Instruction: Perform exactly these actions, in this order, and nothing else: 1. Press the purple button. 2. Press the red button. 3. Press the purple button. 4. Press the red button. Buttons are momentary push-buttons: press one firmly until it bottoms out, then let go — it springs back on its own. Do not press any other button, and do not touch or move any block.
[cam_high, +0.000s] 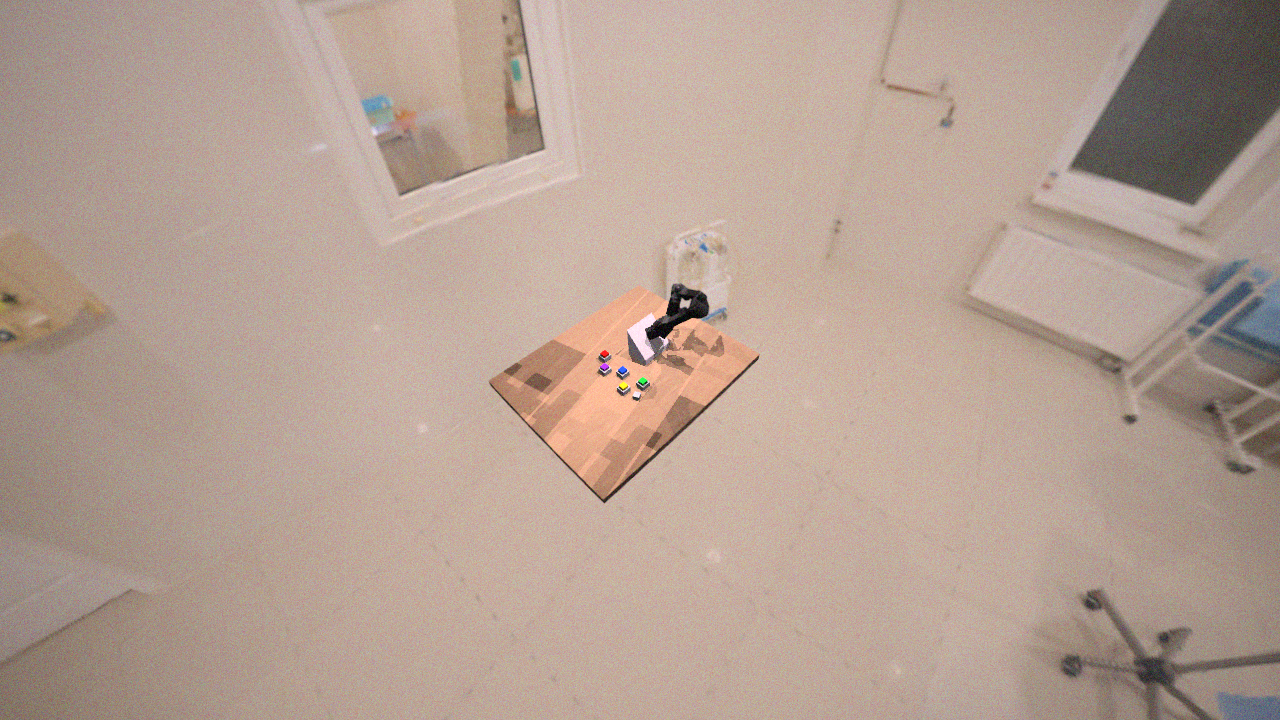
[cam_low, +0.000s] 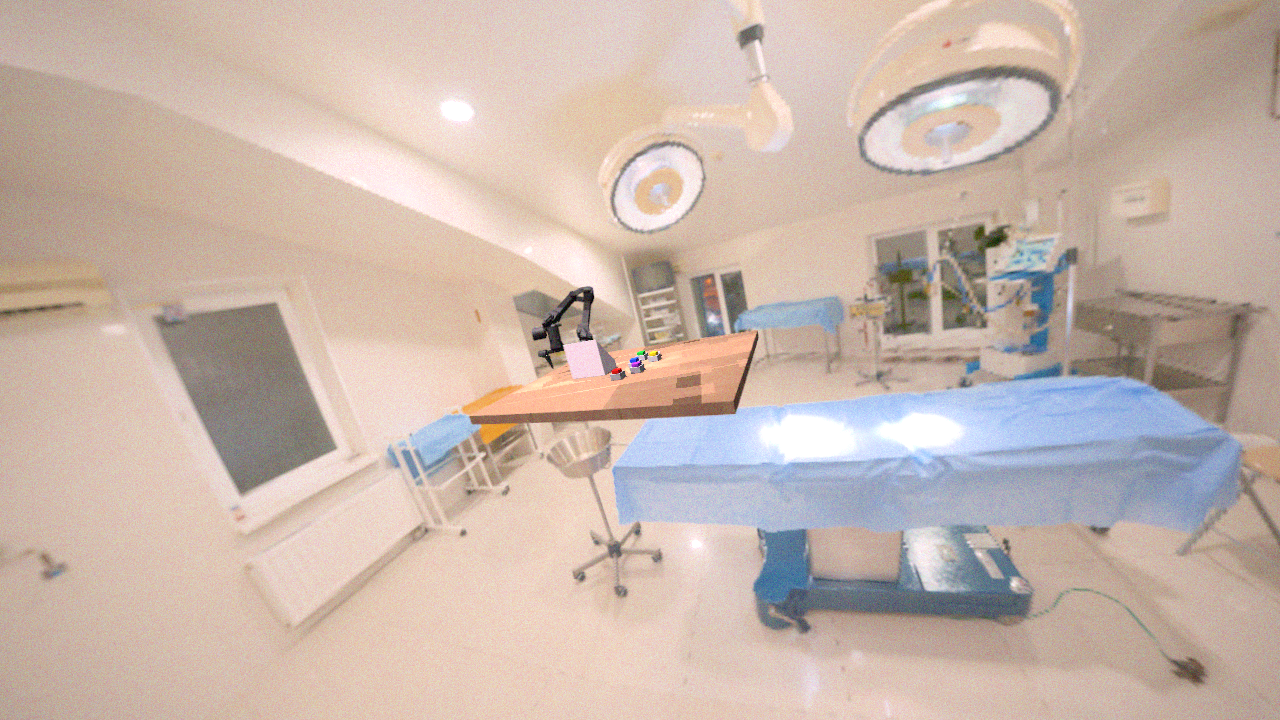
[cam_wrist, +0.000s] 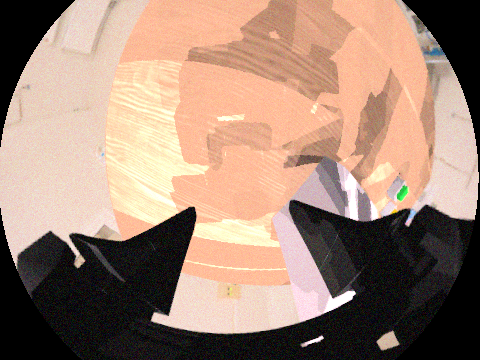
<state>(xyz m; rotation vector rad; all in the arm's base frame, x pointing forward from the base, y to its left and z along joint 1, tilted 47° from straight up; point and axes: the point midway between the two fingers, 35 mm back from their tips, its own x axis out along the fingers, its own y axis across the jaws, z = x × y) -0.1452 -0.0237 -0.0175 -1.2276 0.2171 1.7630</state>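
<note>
The purple button is 430 mm ahead of my gripper tip, 20 mm to the left of it and 20 mm below it. Also, from my gripper tip: blue button (370 mm ahead, 90 mm to the left, 20 mm below); then green button (340 mm ahead, 210 mm to the left, 20 mm below); then red button (380 mm ahead, 60 mm to the right, 20 mm below).
</note>
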